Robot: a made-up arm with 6 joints. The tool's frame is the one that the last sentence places.
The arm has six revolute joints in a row. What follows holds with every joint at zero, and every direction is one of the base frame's. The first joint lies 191 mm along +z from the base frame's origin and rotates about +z. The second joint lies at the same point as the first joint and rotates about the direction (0.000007, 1, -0.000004). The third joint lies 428 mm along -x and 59 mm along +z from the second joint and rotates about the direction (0.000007, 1, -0.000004). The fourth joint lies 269 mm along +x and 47 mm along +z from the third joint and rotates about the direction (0.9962, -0.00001, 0.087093). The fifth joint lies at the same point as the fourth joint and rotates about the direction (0.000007, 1, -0.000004). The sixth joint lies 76 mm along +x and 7 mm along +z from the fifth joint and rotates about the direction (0.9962, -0.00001, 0.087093). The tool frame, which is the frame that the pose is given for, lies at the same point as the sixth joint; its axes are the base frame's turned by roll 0, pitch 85 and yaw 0 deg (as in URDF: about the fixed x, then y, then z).
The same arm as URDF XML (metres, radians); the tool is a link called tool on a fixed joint. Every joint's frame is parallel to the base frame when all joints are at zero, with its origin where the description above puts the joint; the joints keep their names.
<robot name="arm">
  <link name="base"/>
  <link name="link1"/>
  <link name="link2"/>
  <link name="link3"/>
  <link name="link4"/>
  <link name="link5"/>
  <link name="link6"/>
  <link name="tool"/>
  <joint name="joint 1" type="continuous">
    <parent link="base"/>
    <child link="link1"/>
    <origin xyz="0 0 0.191" rpy="0 0 0"/>
    <axis xyz="0 0 1"/>
  </joint>
  <joint name="joint 2" type="continuous">
    <parent link="link1"/>
    <child link="link2"/>
    <origin xyz="0 0 0" rpy="0 0 0"/>
    <axis xyz="0 1 0"/>
  </joint>
  <joint name="joint 3" type="continuous">
    <parent link="link2"/>
    <child link="link3"/>
    <origin xyz="-0.428 0 0.059" rpy="0 0 0"/>
    <axis xyz="0 1 0"/>
  </joint>
  <joint name="joint 4" type="continuous">
    <parent link="link3"/>
    <child link="link4"/>
    <origin xyz="0.269 0 0.047" rpy="0 0 0"/>
    <axis xyz="0.9962 0 0.0871"/>
  </joint>
  <joint name="joint 5" type="continuous">
    <parent link="link4"/>
    <child link="link5"/>
    <origin xyz="0 0 0" rpy="0 0 0"/>
    <axis xyz="0 1 0"/>
  </joint>
  <joint name="joint 6" type="continuous">
    <parent link="link5"/>
    <child link="link6"/>
    <origin xyz="0.076 0 0.007" rpy="0 0 0"/>
    <axis xyz="0.9962 0 0.0871"/>
  </joint>
  <joint name="tool_joint" type="fixed">
    <parent link="link6"/>
    <child link="tool"/>
    <origin xyz="0 0 0" rpy="0 1.4835 0"/>
  </joint>
</robot>

